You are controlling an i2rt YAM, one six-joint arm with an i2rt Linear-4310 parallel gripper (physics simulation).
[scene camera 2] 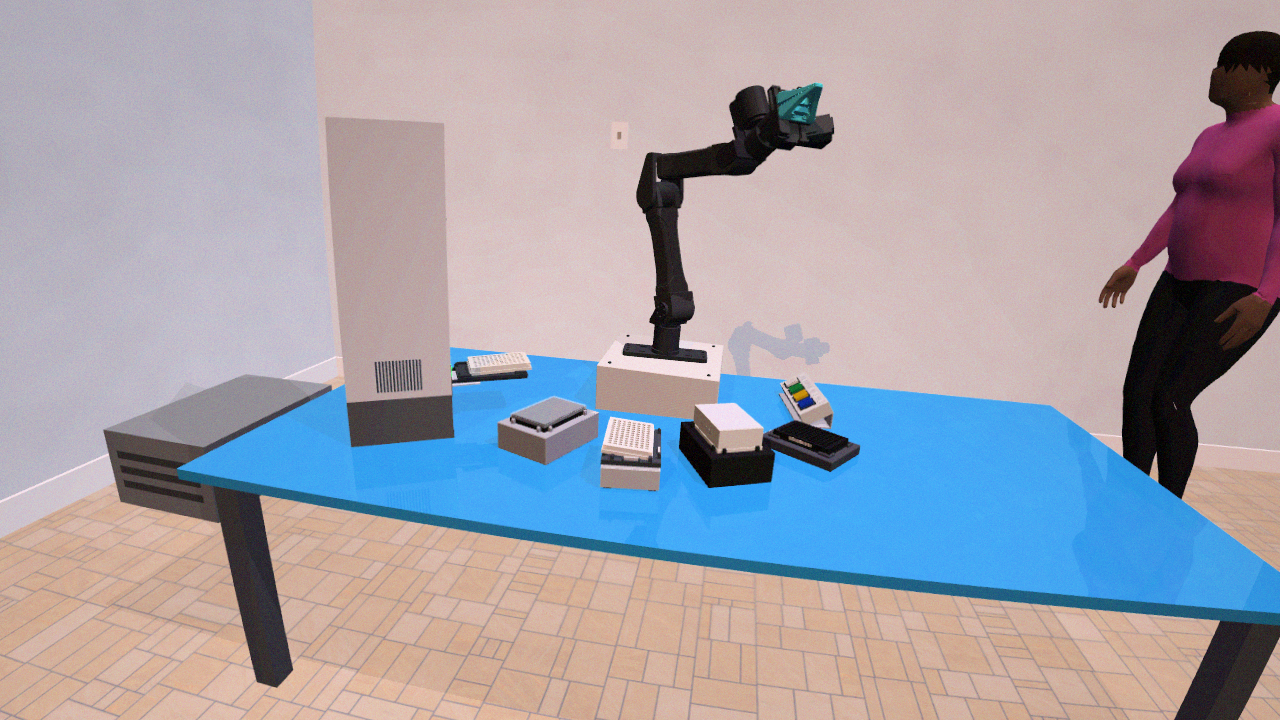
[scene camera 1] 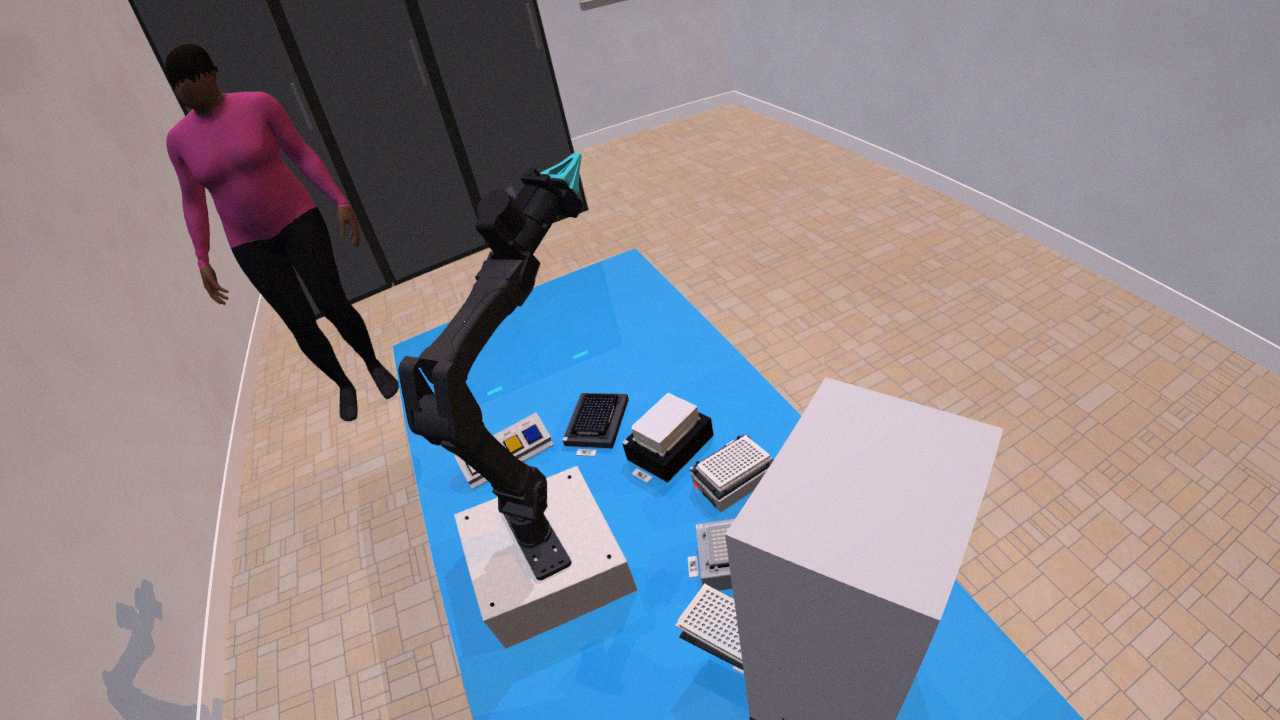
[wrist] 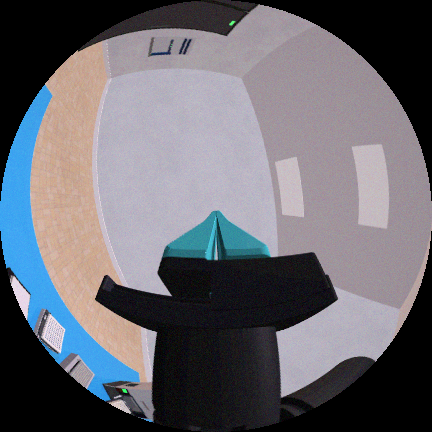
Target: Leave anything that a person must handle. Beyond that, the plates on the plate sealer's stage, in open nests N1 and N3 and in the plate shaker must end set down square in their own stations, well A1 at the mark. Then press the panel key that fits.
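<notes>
My gripper [scene camera 1: 579,155] [scene camera 2: 820,85] [wrist: 215,216] is shut and empty, raised high above the table with its teal fingertips together. A black plate [scene camera 1: 597,415] [scene camera 2: 810,437] lies on a low dark station. A tall white plate or block [scene camera 1: 665,422] [scene camera 2: 727,426] sits on a black station. A white well plate [scene camera 1: 733,461] [scene camera 2: 629,437] [wrist: 52,332] is on a light station. A grey station [scene camera 2: 523,438] bears a grey-topped plate [scene camera 2: 548,411]. Another white plate [scene camera 1: 713,617] [scene camera 2: 498,362] lies at a dark nest. The key panel [scene camera 1: 470,474] [scene camera 2: 814,413] shows yellow [scene camera 1: 512,443] and blue [scene camera 1: 533,433] keys. Labels and A1 marks are unreadable.
A tall grey cabinet [scene camera 1: 863,483] [scene camera 2: 389,268] stands on the blue table [scene camera 1: 572,295] [scene camera 2: 984,501] and hides parts of two stations in scene camera 1. A person in pink [scene camera 1: 237,170] [scene camera 2: 1226,205] stands beside the table's end. The arm's white base block [scene camera 1: 581,528] [scene camera 2: 657,386] is near the panel.
</notes>
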